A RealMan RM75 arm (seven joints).
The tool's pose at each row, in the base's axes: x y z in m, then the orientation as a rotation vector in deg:
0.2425 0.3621 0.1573 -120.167 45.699 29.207
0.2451 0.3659 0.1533 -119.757 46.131 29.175
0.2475 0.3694 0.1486 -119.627 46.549 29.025
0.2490 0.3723 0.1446 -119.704 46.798 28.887
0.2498 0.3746 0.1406 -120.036 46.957 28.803
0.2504 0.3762 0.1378 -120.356 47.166 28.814
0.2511 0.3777 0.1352 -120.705 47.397 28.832
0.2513 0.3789 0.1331 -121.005 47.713 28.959
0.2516 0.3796 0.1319 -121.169 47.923 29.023
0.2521 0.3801 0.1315 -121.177 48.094 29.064
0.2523 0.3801 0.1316 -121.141 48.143 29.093
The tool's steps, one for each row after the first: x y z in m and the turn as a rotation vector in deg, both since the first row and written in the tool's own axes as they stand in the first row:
0.0029 -0.0014 0.0052 0.352 0.041 0.344
0.0061 -0.0021 0.0106 0.502 0.254 0.603
0.0085 -0.0023 0.0152 0.472 0.468 0.723
0.0107 -0.0017 0.0193 0.201 0.707 0.767
0.0122 -0.0013 0.0222 -0.099 0.904 0.882
0.0137 -0.0011 0.0248 -0.429 1.116 1.012
0.0146 -0.0006 0.0270 -0.762 1.279 1.247
0.0153 -0.0005 0.0283 -0.945 1.386 1.399
0.0157 -0.0008 0.0289 -0.979 1.433 1.534
0.0158 -0.0010 0.0288 -0.961 1.422 1.583

